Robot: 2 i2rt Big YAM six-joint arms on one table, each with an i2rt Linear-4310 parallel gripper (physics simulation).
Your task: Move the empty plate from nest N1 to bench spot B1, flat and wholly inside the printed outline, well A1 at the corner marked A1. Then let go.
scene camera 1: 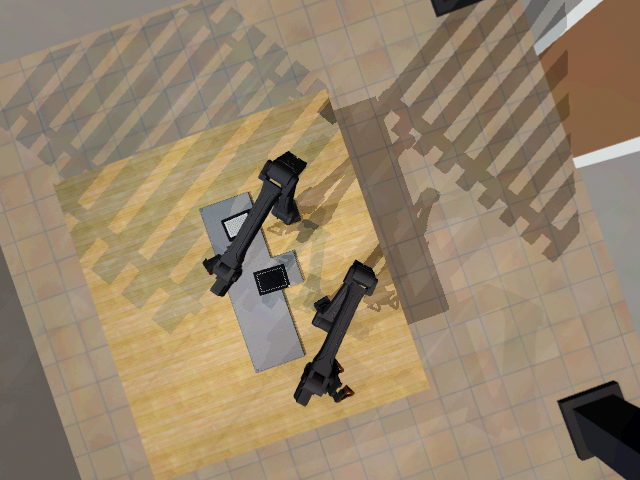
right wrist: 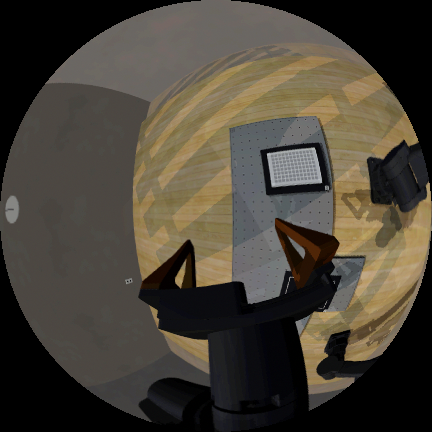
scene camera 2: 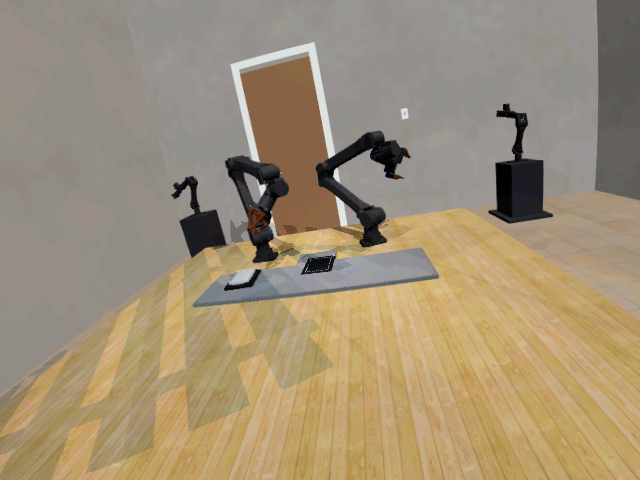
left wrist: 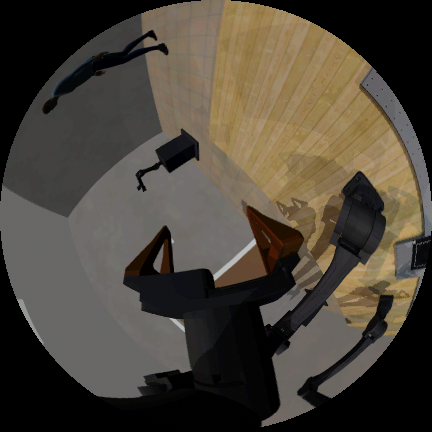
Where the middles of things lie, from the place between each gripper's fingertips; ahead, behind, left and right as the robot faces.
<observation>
Now: right hand 200 mm above the white well plate (right wrist: 294, 166), 120 mm to the left of it and 70 mm past it. From my right hand the other things lie so: mat (scene camera 1: 275, 278) (220 mm below, 210 mm to the left, 130 mm behind).
I see my left gripper 23 cm short of the mat, 45 cm to the left of it and 32 cm above it. The rest, counted from my left hand: white well plate 29 cm ahead, 78 cm to the right, 30 cm below.
</observation>
